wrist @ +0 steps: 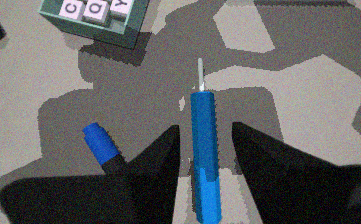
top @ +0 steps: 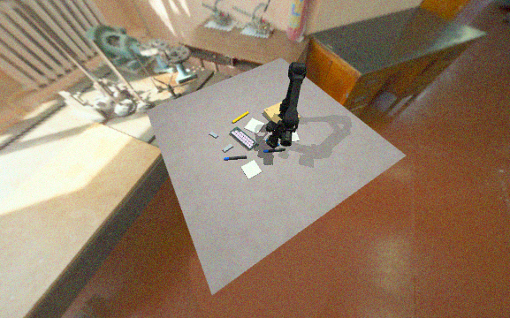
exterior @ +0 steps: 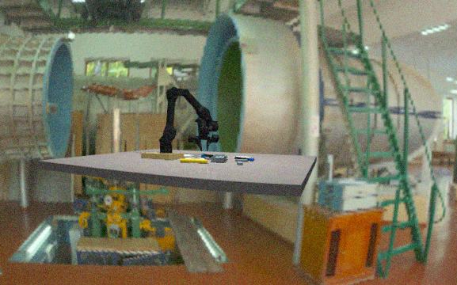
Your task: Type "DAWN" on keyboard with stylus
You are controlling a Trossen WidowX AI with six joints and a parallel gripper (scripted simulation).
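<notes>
Right now my gripper tip is 10 mm to the left of the blue stylus and 30 mm above it. From my gripper tip the other things lie so: yellow pencil 20 mm ahead, 300 mm to the right, 30 mm below; then stylus tip 20 mm ahead, 40 mm to the right, 30 mm below; then grey block 260 mm ahead, 290 mm to the right, 40 mm below.
</notes>
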